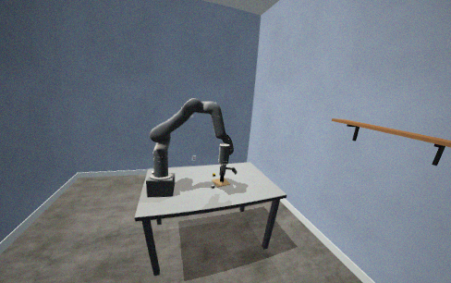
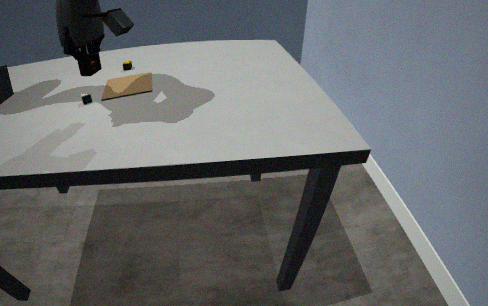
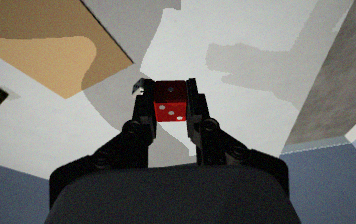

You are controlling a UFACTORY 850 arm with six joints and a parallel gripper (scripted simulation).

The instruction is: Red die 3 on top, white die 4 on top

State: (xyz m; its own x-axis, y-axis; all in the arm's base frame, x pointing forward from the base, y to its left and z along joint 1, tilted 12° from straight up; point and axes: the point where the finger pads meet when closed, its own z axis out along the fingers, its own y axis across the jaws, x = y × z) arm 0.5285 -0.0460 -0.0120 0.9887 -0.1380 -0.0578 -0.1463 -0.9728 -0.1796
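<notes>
Now: the tan mat 20 mm ahead of my hand, 140 mm to the left of it and 120 mm below it. The rest, counted from my hand: white die: 70 mm behind, 50 mm to the left, 110 mm below; then red die: 10 mm below; then yellow die: 40 mm behind, 280 mm to the left, 110 mm below.
</notes>
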